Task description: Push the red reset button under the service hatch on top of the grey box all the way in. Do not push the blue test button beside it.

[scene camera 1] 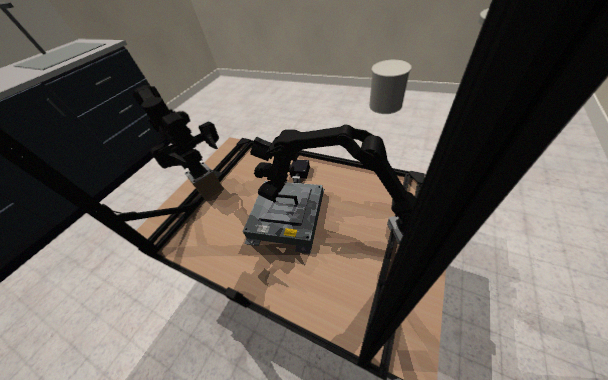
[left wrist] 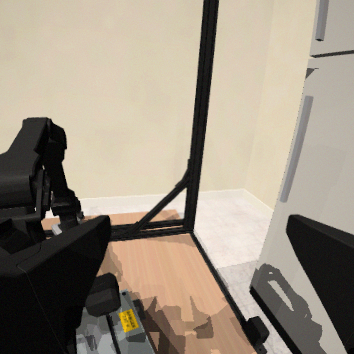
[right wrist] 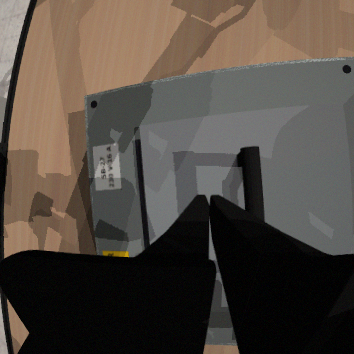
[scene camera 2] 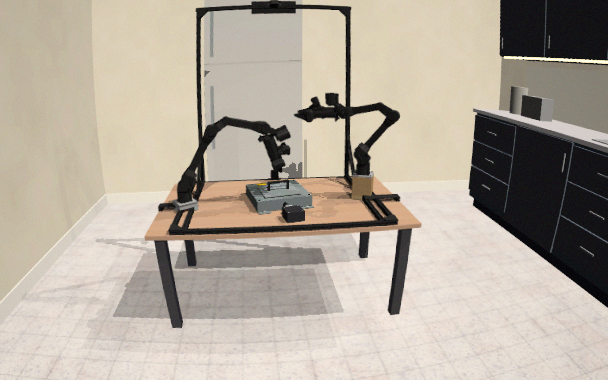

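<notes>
The grey box (scene camera 1: 314, 212) (scene camera 2: 282, 203) (right wrist: 180, 92) lies flat on the table, a corner of it low in the left wrist view. Its grey hatch (scene camera 1: 277, 212) (right wrist: 165, 140) lies flat on top, with a narrow dark slit along one edge. A black handle (scene camera 1: 287, 196) (scene camera 2: 278, 182) (right wrist: 254, 185) stands up from the hatch. The red and blue buttons do not show. My right gripper (scene camera 1: 273, 199) (scene camera 2: 274, 179) (right wrist: 206, 203) is shut and empty, pointing down over the hatch beside the handle. My left gripper (scene camera 2: 296, 114) (left wrist: 199, 223) is open and empty, high above the table.
A small black box (scene camera 1: 301, 168) (scene camera 2: 294, 214) sits beside the grey box. Black frame rails border the table, with tall uprights (scene camera 2: 198, 100) (left wrist: 197, 125). A brown block (scene camera 1: 209, 186) (scene camera 2: 362, 186) is at the left arm's base.
</notes>
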